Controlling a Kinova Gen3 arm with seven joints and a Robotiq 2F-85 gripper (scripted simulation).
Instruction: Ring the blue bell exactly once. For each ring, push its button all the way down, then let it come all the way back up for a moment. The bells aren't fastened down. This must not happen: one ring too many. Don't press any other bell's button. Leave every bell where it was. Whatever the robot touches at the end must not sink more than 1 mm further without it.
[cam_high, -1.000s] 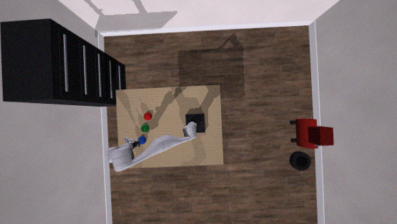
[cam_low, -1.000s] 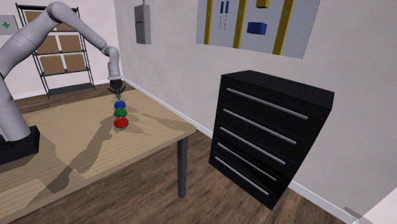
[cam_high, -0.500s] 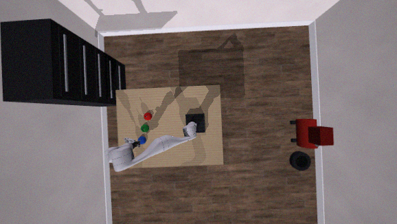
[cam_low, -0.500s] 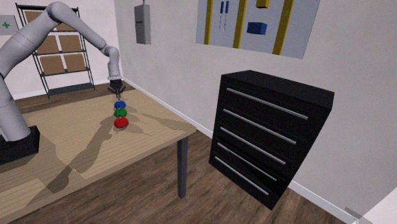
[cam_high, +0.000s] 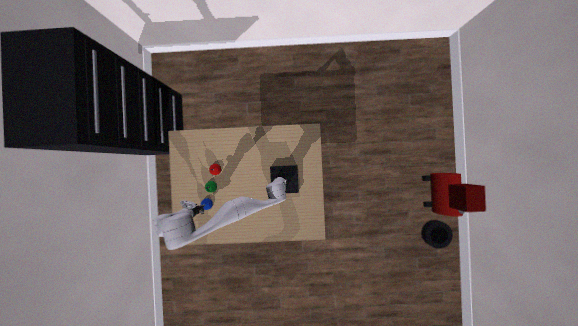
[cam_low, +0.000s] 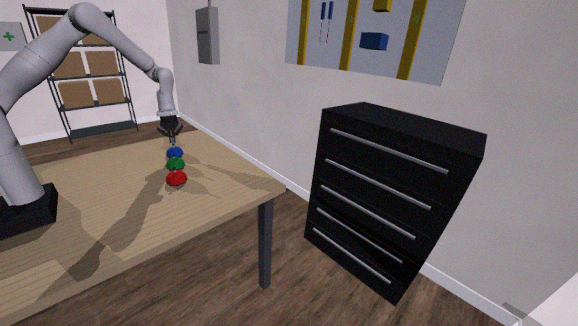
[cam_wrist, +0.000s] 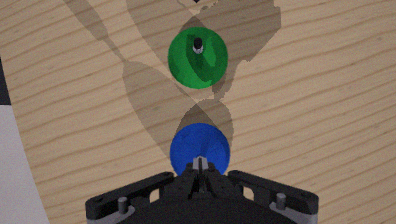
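The blue bell is 40 mm below my hand. From my hand the other things lie so: red bell: 260 mm to the right, 40 mm below, 40 mm behind; then green bell: 130 mm to the right, 40 mm below, 20 mm behind.
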